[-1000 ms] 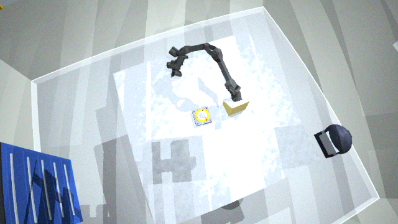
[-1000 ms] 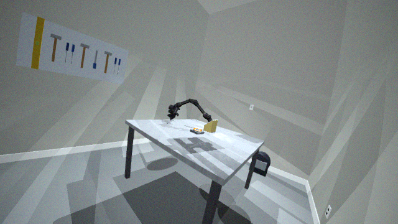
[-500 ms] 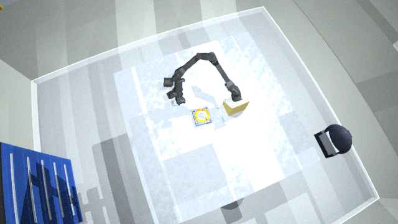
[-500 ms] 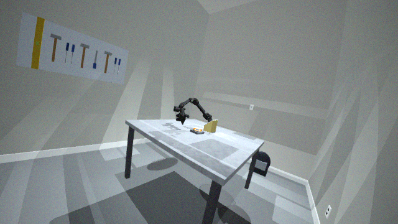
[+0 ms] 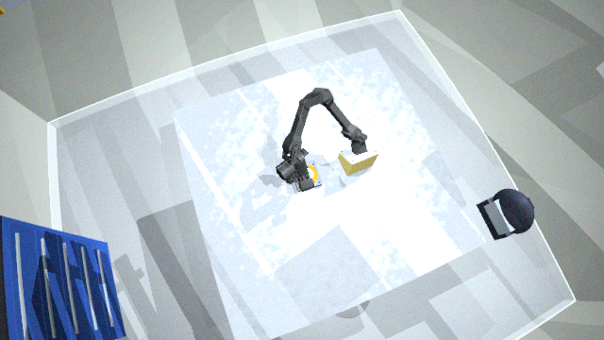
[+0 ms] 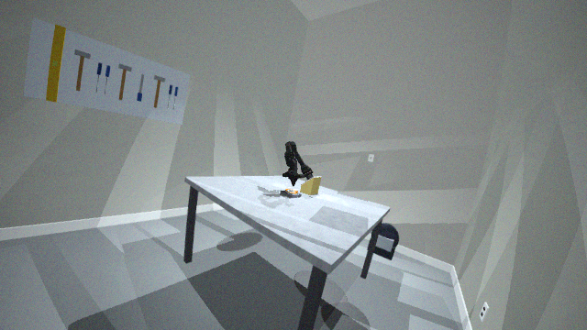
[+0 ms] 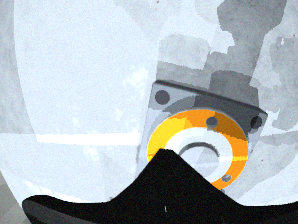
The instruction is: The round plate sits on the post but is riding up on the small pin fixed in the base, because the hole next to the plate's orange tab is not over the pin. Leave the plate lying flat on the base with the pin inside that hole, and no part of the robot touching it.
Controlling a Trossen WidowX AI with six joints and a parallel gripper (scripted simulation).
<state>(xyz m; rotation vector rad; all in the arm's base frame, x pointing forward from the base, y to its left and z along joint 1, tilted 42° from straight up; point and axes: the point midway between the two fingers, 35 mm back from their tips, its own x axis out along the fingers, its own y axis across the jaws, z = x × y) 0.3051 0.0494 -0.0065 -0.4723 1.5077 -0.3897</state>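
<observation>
The grey base lies 30 mm behind my gripper tip, 40 mm to the right of it and 60 mm below it.
</observation>
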